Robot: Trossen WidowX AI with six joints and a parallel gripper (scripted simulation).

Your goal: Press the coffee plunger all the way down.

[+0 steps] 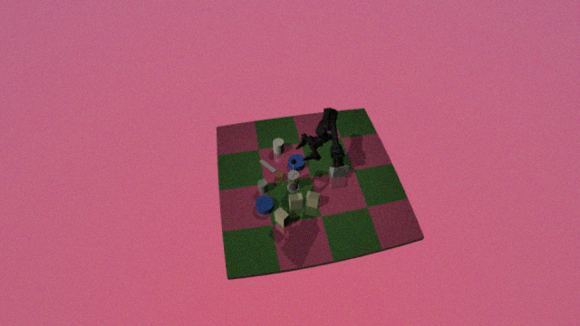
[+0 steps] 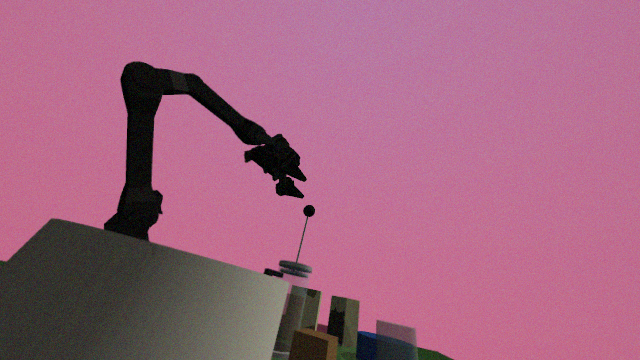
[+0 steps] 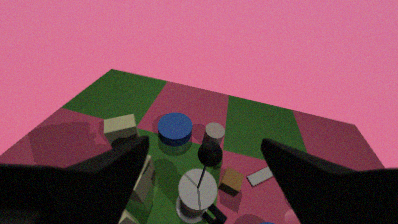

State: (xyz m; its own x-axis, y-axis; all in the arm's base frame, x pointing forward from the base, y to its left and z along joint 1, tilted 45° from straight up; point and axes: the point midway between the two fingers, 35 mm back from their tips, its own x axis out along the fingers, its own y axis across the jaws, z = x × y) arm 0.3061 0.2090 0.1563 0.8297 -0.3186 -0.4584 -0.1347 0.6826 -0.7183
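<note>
My gripper tip is now 2 cm short of the coffee press, 3 cm to the left of it and 21 cm above it. From my gripper tip the other things lie so: pale cylinder (4 cm ahead, 37 cm to the right, 30 cm below); flat grey bar (15 cm ahead, 24 cm to the right, 34 cm below).
</note>
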